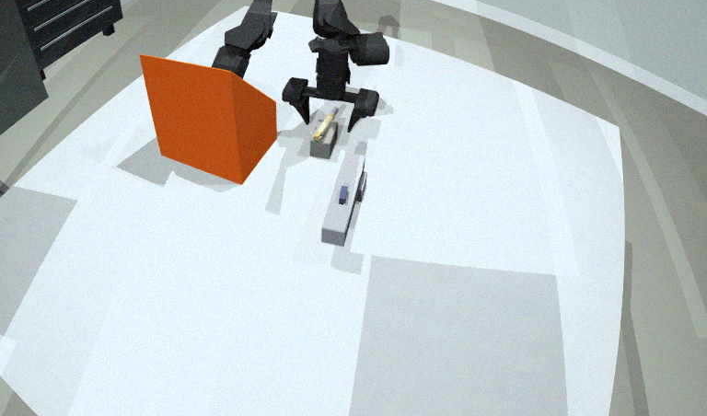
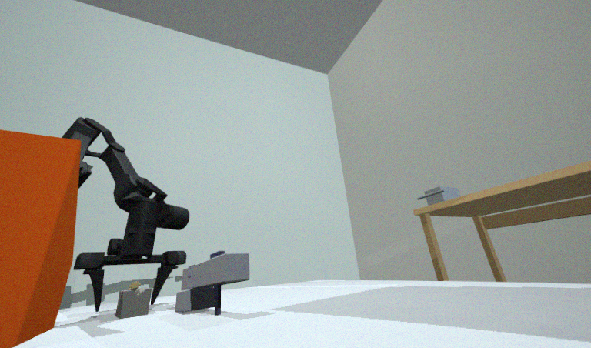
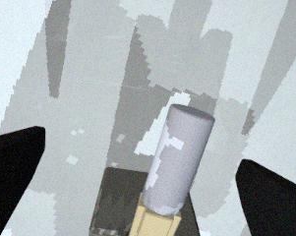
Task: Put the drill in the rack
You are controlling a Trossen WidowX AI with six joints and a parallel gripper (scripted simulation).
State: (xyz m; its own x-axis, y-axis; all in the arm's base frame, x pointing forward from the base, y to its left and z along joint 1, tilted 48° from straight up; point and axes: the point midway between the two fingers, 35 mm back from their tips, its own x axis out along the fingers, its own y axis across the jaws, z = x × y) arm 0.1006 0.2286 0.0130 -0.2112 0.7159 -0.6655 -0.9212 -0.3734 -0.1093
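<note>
The drill is 30 mm to the right of my gripper tip, 30 mm above it and 10 mm ahead of it. Round my gripper tip: blue key (200 mm to the right, 160 mm ahead, 40 mm above); rack (50 mm to the right, 20 mm ahead, 10 mm above); housing (180 mm to the right, 150 mm ahead, 40 mm above).
</note>
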